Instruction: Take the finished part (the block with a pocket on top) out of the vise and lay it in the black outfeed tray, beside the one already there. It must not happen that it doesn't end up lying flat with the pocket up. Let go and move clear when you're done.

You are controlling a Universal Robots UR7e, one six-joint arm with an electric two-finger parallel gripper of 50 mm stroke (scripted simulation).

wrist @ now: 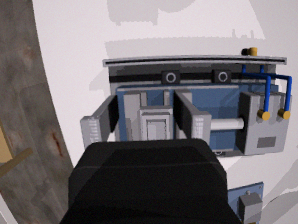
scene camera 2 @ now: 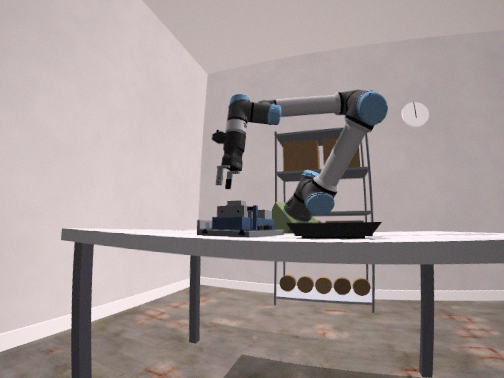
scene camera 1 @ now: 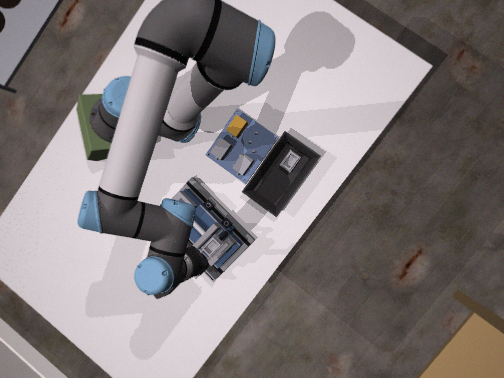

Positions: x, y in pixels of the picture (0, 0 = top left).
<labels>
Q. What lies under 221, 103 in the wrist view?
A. A vise.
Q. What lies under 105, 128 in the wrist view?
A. My gripper.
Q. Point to a finished part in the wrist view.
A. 157, 121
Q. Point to a vise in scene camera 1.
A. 203, 217
</labels>
